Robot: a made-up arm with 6 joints.
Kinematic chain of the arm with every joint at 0, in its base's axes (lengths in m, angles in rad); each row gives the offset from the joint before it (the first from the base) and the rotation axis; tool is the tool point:
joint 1: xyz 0 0 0.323 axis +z
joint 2: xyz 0 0 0 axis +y
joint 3: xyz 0 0 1.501 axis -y
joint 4: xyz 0 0 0 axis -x
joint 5: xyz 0.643 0 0 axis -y
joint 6: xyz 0 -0.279 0 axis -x
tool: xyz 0 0 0
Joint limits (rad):
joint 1: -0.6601..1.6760
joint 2: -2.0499..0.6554
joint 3: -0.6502..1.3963
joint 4: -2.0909..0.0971
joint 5: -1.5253..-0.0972
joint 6: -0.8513..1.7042
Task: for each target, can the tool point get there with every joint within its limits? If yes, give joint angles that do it. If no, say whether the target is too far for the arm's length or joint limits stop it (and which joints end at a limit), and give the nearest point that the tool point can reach.
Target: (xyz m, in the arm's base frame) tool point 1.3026 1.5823 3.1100
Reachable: no: too far | nearest point 0.8128 0.9873 2.0620 | short by 1.301 m
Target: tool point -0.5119 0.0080 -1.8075
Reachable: no: joint limits stop it (at a limit: joint 2, joint 3, joint 4) | nearest point -1.9568 0.0306 -0.5876 | short by 1.891 m
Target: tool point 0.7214 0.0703 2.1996
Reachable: yes | joints 0.4399 0.0991 0.9295 -0.5091 -0.4265 1.4662
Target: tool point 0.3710 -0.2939 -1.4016
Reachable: no: joint limits stop it (at a limit: joint 1, joint 2, joint 3) | nearest point 0.1782 -0.9451 0.2191 | short by 1.757 m
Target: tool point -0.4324 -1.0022 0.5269
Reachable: yes | joints 1.0720 -1.8317 -0.4270 -1.2054 -0.7654 0.7835
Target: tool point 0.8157 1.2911 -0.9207
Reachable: no: joint limits stop it (at a limit: joint 2) | nearest point 0.5800 0.9180 0.8333 | short by 1.809 m
